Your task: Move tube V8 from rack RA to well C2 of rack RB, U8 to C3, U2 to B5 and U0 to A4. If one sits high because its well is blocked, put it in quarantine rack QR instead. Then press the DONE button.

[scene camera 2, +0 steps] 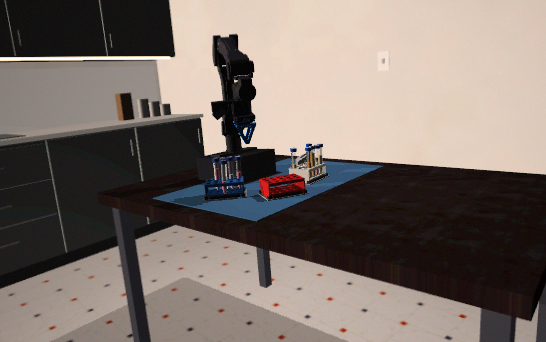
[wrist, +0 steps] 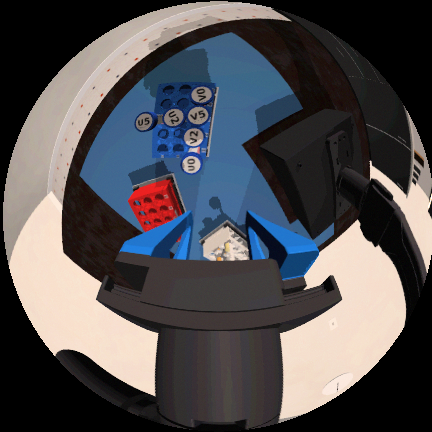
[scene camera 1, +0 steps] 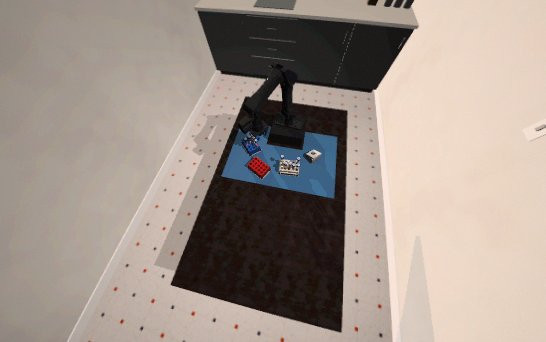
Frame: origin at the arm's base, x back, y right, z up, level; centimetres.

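Seen in the pictures: gripper, fingertip midpoint: (scene camera 2: 246,142) (wrist: 218,215) (scene camera 1: 261,137); arm's base at its link origin: (scene camera 2: 234,153) (wrist: 341,178) (scene camera 1: 288,123).
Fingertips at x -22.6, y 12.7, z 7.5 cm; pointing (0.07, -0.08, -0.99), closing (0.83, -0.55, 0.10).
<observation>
Offsets run from my fingertips to a thing's top centre.
The blue rack @[dx +1.5, dy +10.0, dz -11.7 cm] (scene camera 1: 252,150) (scene camera 2: 239,188) (wrist: 176,94) holds several blue-capped tubes. In the wrist view, the cap of U2 @[dx +1.6, dy +9.9, dz -4.2 cm] (wrist: 174,117) is near the rack's middle and the cap of U0 @[dx +0.0, dy +4.5, dz -4.2 cm] (wrist: 191,164) is at its lower right edge. The white rack @[dx -8.6, dy -21.8, dz -11.7 cm] (scene camera 1: 289,174) (scene camera 2: 299,173) (wrist: 212,241) also holds several capped tubes; V8 and U8 cannot be read there. The red rack @[dx -14.4, dy -1.7, dz -11.7 cm] (scene camera 1: 258,167) (scene camera 2: 281,187) (wrist: 154,193) holds no tubes. The racks' own names are not readable. My gripper (scene camera 2: 246,140) (wrist: 218,215) is open and empty, high above the mat near the blue rack.
Caps U5 @[dx -0.5, dy +11.6, dz -4.2 cm] (wrist: 144,121), V5 @[dx +3.5, dy +8.3, dz -4.2 cm] (wrist: 198,115), V0 @[dx +5.1, dy +10.2, dz -4.2 cm] (wrist: 202,94) and V2 @[dx +1.8, dy +6.6, dz -4.2 cm] (wrist: 193,136) stand close around U2 and U0. A small white box with a dark button @[dx +4.6, dy -35.8, dz -8.9 cm] (scene camera 1: 313,155) stands right of the white rack. The black arm base (scene camera 1: 286,136) (wrist: 305,170) stands behind the racks.
</observation>
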